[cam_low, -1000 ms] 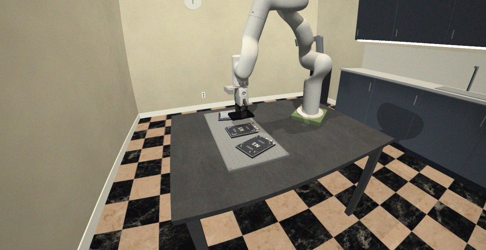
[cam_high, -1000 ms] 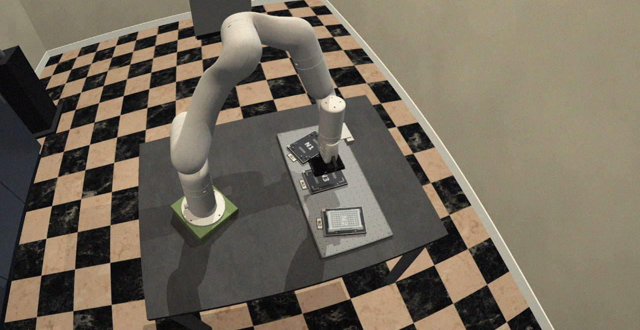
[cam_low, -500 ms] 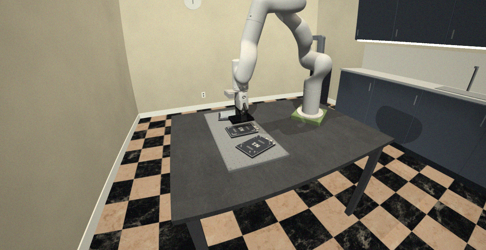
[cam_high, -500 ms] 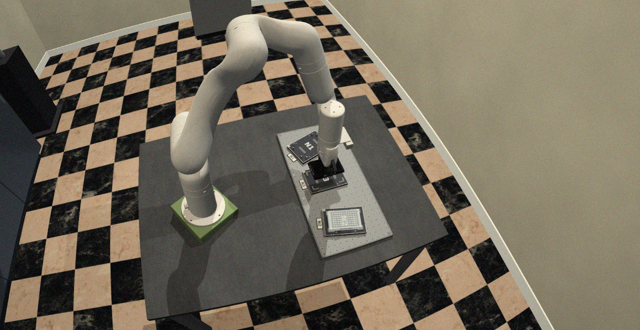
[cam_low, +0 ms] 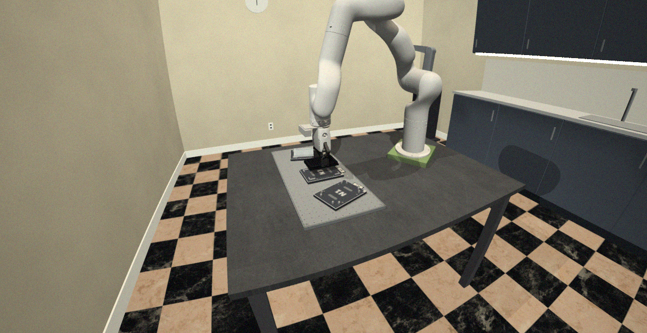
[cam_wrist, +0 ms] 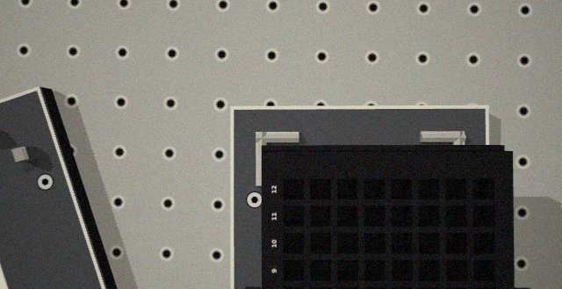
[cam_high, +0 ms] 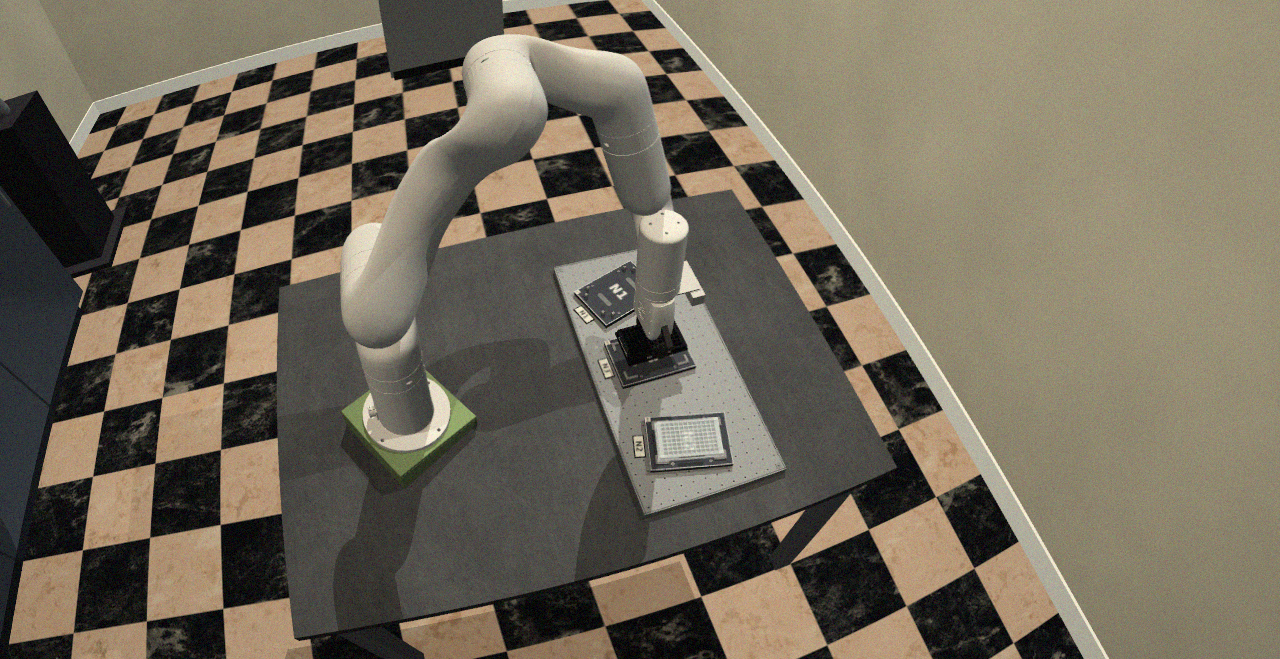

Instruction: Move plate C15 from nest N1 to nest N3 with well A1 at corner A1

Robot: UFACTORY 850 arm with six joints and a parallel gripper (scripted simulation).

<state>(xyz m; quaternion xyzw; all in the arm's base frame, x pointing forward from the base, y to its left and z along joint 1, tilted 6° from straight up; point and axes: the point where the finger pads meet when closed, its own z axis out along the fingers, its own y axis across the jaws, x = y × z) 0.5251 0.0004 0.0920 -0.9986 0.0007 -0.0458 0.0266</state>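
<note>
Right now my hand is 7 cm above the dark nest base. Round my hand: black plate C15: 1 cm below; then white plate C51: 22 cm to the right, 5 cm below.
</note>
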